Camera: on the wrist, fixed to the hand. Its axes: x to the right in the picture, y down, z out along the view.
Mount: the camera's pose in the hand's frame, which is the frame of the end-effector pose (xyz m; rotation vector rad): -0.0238 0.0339 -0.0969 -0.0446 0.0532 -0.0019
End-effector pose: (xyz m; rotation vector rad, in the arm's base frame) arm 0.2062 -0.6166 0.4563 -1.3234 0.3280 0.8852
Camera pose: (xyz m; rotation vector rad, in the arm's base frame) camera 0.1923 -0.7158 0.4236 -1.3901 0.3501 0.8611
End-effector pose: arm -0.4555 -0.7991 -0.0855 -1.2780 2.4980 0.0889
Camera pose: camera -0.4952 -0.7802 0.0103 -1.3169 2.5531 0.1122
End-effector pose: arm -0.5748 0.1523 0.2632 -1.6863 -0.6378 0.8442
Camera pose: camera -0.5120 0.0687 0.2505 -1.7423 -0.6258 0.7863
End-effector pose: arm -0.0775 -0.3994 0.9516 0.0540 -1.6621 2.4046
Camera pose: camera -0.0520 -0.3247 0.8818 -0.0154 -1.6904 2.3454
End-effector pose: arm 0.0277 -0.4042 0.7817 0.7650 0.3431 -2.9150
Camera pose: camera 0.0994 -0.4123 0.7049 0.8372 0.4126 -2.8825
